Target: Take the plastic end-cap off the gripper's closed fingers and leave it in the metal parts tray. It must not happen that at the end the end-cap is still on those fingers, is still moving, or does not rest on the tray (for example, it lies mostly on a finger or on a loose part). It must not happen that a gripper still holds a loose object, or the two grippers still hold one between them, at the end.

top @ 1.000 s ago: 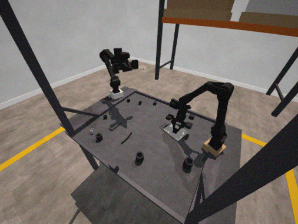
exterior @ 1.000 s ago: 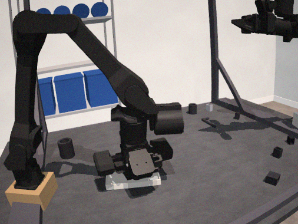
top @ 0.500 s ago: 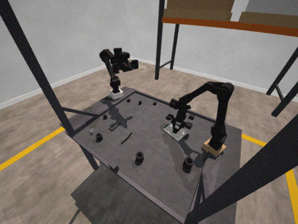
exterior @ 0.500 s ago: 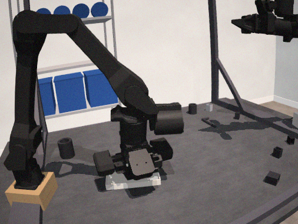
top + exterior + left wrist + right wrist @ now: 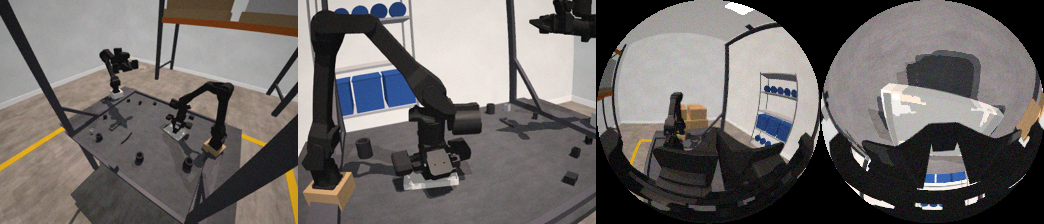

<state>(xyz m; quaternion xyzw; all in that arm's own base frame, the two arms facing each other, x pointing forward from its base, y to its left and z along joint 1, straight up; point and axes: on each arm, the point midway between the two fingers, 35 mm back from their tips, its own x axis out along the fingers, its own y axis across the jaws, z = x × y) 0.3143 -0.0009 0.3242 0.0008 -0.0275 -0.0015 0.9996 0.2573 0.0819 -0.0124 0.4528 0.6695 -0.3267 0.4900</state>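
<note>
My right gripper is now 20 mm past the plastic end-cap and 20 mm above it. From my right hand the other things lie so: white metal parts tray (20 mm behind, 30 mm below).
</note>
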